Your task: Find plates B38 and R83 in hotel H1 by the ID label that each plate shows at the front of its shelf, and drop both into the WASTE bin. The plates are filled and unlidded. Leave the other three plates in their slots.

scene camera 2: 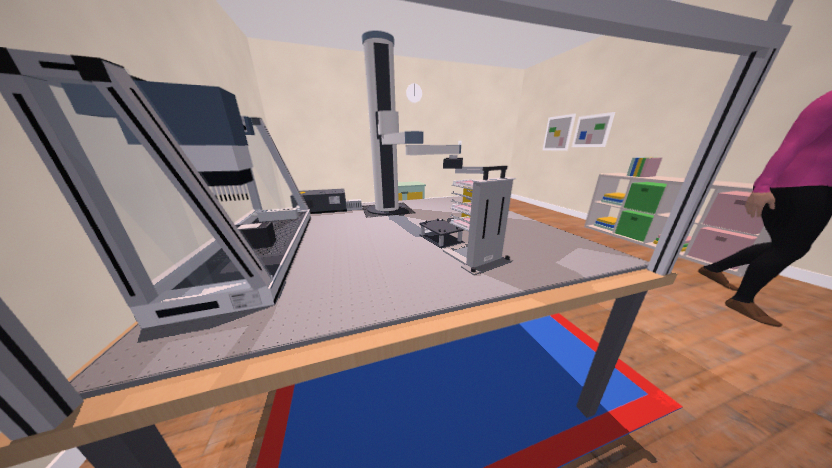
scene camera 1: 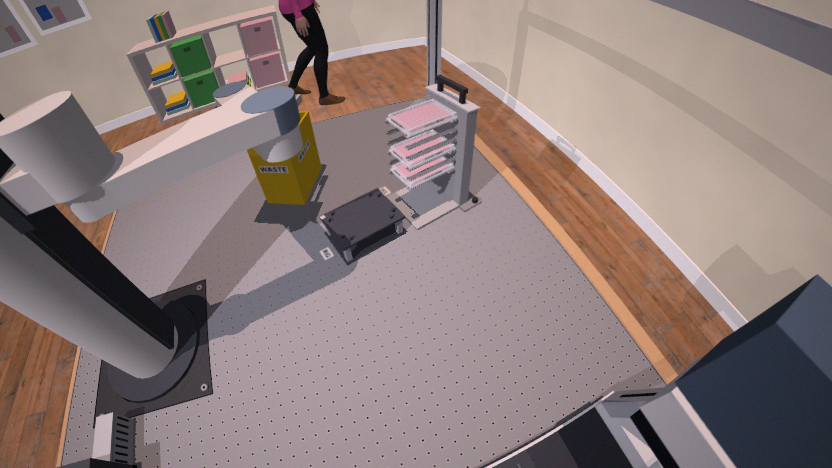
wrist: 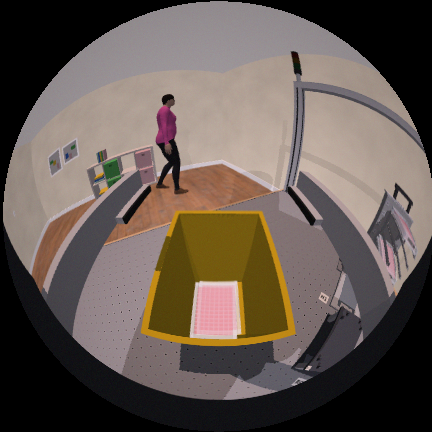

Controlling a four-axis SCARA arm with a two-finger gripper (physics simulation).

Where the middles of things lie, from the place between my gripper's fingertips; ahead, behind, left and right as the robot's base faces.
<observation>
The grey frame post (scene camera 2: 761,58) is 58 cm ahead of my hand, 29 cm to the left of it and 1 cm above it.
</observation>
